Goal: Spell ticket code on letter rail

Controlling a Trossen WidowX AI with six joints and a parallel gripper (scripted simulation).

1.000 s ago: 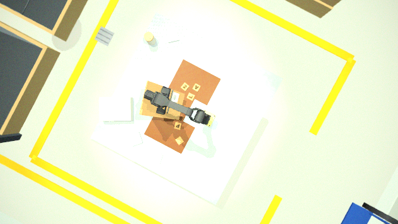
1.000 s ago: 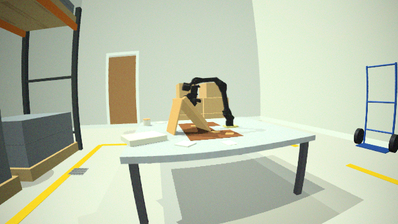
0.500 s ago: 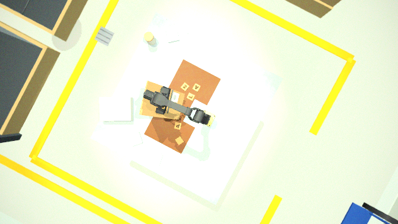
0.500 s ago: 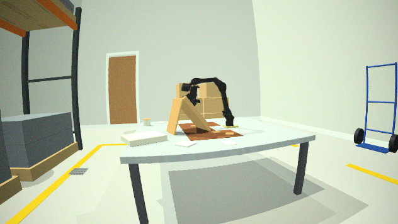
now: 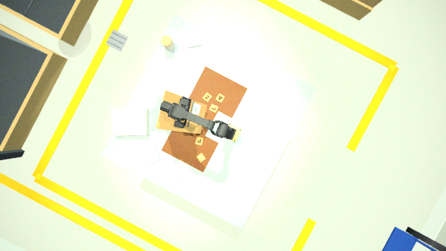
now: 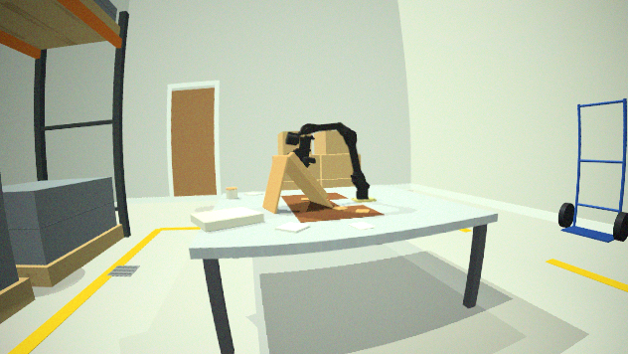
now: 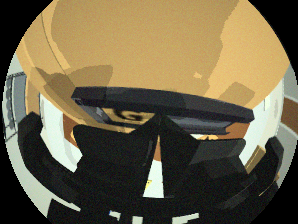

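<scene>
The white ticket is 40 mm behind my gripper tip, 70 mm to the right of it and 80 mm below it. Also, from my gripper tip: letter tile 10 mm behind, 30 mm to the left; small cup 440 mm ahead, 400 mm to the right, 130 mm below; brown mat 150 mm behind, 40 mm to the right, 160 mm below.
</scene>
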